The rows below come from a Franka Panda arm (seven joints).
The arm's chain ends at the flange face. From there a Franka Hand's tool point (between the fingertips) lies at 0.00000 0.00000 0.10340 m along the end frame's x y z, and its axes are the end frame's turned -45 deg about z.
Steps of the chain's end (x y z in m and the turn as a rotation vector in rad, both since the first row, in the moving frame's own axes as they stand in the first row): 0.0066, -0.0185, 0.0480, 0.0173, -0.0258, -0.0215; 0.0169, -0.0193, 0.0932, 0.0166, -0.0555, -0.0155; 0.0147, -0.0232, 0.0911, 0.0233, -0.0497, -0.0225; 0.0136, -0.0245, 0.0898, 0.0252, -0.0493, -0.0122; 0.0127, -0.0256, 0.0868, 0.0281, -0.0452, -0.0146; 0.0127, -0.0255, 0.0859, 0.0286, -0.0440, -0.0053; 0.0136, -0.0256, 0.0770, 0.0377, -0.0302, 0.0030
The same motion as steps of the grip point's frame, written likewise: 0.0171, -0.0116, 0.0480, 0.0305, -0.0060, -0.0215; 0.0227, -0.0069, 0.0930, 0.0510, -0.0275, -0.0155; 0.0248, -0.0113, 0.0909, 0.0516, -0.0187, -0.0225; 0.0251, -0.0131, 0.0896, 0.0527, -0.0170, -0.0122; 0.0258, -0.0145, 0.0867, 0.0518, -0.0121, -0.0146; 0.0259, -0.0144, 0.0858, 0.0513, -0.0109, -0.0053; 0.0283, -0.0134, 0.0769, 0.0480, 0.0053, 0.0030
